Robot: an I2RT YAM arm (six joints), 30 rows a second.
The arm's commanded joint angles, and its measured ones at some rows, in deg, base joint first. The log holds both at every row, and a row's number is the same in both.
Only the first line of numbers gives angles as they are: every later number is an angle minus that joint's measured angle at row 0.
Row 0, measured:
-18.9, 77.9, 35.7, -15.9, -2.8, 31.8
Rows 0 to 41, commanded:
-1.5, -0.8, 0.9, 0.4, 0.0, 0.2
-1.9, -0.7, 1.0, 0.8, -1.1, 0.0
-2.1, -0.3, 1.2, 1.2, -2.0, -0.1
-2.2, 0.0, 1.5, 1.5, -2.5, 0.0
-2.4, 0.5, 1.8, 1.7, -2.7, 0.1
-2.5, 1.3, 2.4, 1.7, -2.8, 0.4
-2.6, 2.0, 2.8, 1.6, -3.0, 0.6
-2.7, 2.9, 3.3, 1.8, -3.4, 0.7
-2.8, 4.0, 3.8, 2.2, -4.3, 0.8
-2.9, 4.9, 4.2, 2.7, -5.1, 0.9
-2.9, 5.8, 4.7, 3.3, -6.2, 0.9
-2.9, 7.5, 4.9, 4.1, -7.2, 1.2
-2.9, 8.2, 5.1, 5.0, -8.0, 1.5
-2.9, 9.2, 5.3, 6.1, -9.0, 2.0
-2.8, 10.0, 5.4, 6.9, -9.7, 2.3
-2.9, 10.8, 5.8, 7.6, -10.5, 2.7
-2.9, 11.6, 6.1, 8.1, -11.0, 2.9
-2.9, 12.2, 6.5, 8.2, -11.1, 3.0
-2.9, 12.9, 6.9, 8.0, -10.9, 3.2
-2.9, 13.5, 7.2, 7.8, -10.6, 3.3
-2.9, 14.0, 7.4, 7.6, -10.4, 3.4
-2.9, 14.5, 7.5, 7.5, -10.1, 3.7
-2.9, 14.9, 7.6, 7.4, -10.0, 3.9
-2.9, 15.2, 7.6, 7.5, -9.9, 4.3
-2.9, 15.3, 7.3, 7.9, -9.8, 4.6
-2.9, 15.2, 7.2, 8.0, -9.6, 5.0
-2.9, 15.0, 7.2, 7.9, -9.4, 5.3
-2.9, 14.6, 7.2, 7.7, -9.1, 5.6
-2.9, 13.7, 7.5, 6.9, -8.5, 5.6
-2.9, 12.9, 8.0, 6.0, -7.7, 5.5
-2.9, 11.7, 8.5, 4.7, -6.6, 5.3
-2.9, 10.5, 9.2, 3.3, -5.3, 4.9
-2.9, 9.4, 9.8, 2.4, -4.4, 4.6
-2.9, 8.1, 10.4, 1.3, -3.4, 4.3
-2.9, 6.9, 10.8, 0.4, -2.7, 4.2
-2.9, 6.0, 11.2, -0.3, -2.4, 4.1
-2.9, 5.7, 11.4, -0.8, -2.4, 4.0
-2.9, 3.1, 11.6, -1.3, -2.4, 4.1
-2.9, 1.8, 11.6, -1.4, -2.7, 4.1
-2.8, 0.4, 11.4, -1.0, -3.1, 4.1
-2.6, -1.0, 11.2, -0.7, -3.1, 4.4
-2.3, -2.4, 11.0, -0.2, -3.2, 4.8
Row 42, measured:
-2.6, 1.0, 9.9, -0.1, -5.6, 4.6
